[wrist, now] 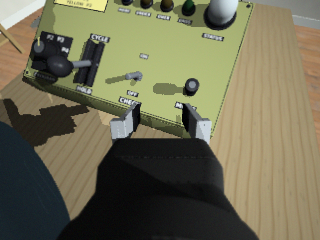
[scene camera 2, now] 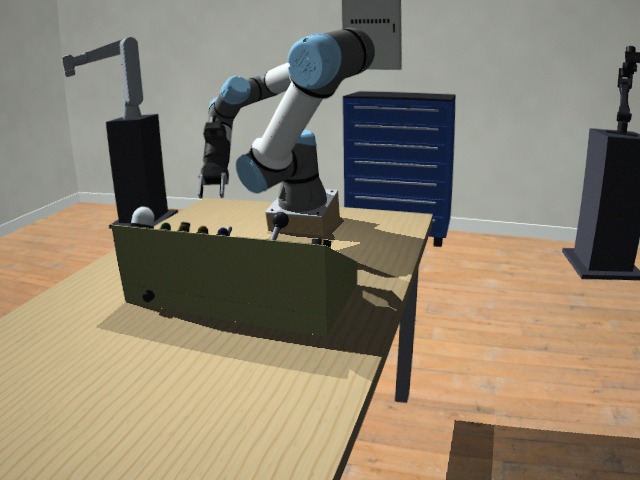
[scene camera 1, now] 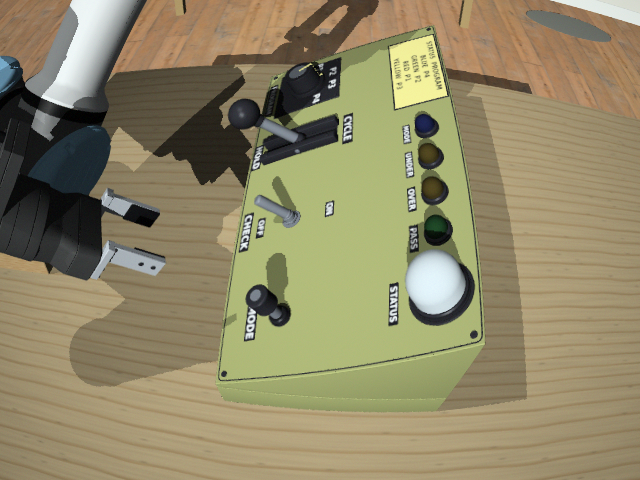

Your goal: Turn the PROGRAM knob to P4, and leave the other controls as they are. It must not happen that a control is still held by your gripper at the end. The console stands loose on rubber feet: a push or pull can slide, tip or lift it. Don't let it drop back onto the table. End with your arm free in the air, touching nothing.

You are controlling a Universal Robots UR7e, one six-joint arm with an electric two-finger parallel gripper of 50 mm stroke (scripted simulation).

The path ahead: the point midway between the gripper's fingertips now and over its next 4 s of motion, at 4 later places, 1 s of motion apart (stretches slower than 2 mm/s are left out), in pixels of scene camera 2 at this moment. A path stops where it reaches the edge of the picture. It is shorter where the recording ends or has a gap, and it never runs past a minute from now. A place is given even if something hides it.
My gripper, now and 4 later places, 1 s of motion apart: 210,196; 209,192; 206,154; 202,103; 201,84
